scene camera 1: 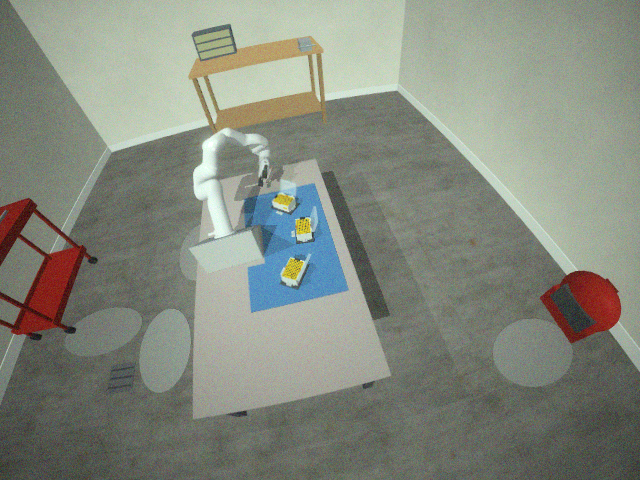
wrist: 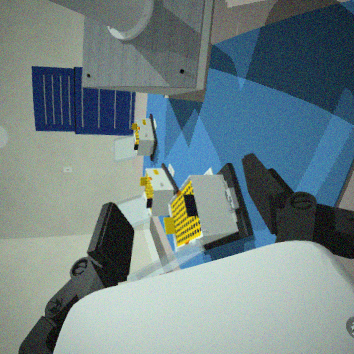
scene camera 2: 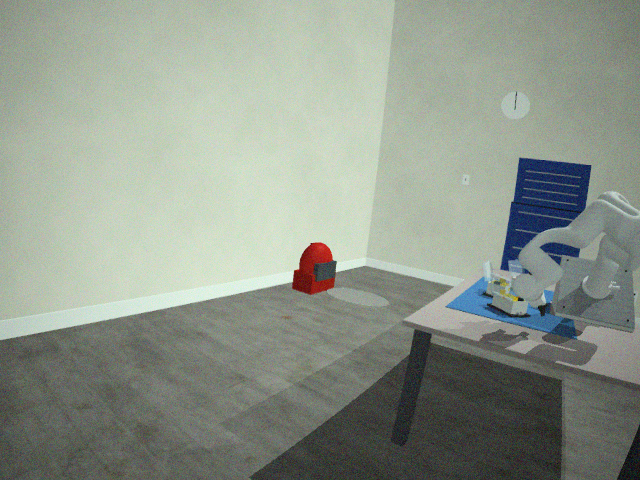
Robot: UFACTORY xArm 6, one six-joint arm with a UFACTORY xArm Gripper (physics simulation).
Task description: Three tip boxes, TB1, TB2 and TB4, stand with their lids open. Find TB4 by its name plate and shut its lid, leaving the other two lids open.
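Where they show: gripper, fingertip midpoint: (scene camera 1: 262, 182) (wrist: 181, 195); arm's base at its link origin: (scene camera 1: 225, 235) (wrist: 129, 10) (scene camera 2: 595, 287).
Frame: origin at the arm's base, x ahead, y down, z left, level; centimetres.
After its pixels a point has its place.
Note:
Three white tip boxes with yellow racks stand on a blue mat (scene camera 1: 323, 286) @[z -42.9, x 40.8, y 13.2 cm] (scene camera 2: 465, 304) @[z 25.4, x 55.7, y 13.2 cm], each with its clear lid raised. The nearest box to my gripper (scene camera 1: 284, 202) (scene camera 2: 509, 305) (wrist: 217, 207) is at the mat's far end in scene camera 1. The middle box (scene camera 1: 303, 228) (wrist: 161, 192) @[z 1.5, x 41.0, y 9.4 cm] is beside it, and the third box (scene camera 1: 294, 271) (wrist: 145, 138) @[z -23.6, x 29.5, y 9.5 cm] is furthest away. The lettering on the name plates is too small to read, so I cannot tell which is TB4. My gripper (scene camera 1: 264, 181) @[z 36.3, x 28.7, y 0.8 cm] (wrist: 181, 195) @[z 36.3, x 28.7, y 0.8 cm] is open and empty, above the table near the nearest box, touching none.
A grey mounting block (scene camera 1: 227, 253) @[z -12.0, x -1.1, y 1.2 cm] (scene camera 2: 594, 294) @[z 4.4, x 1.1, y 2.6 cm] (wrist: 145, 55) @[z 3.3, x 10.2, y 3.6 cm] carries the arm beside the mat, on the table (scene camera 1: 284, 351) @[z -67.6, x 12.7, y 13.6 cm]. The nearest box's raised lid (scene camera 1: 288, 186) @[z 26.3, x 43.5, y 2.4 cm] stands close to the gripper. A wooden bench (scene camera 1: 258, 56), a red cart (scene camera 1: 54, 284) and a red bin (scene camera 1: 591, 304) (scene camera 2: 316, 266) stand away from the table.

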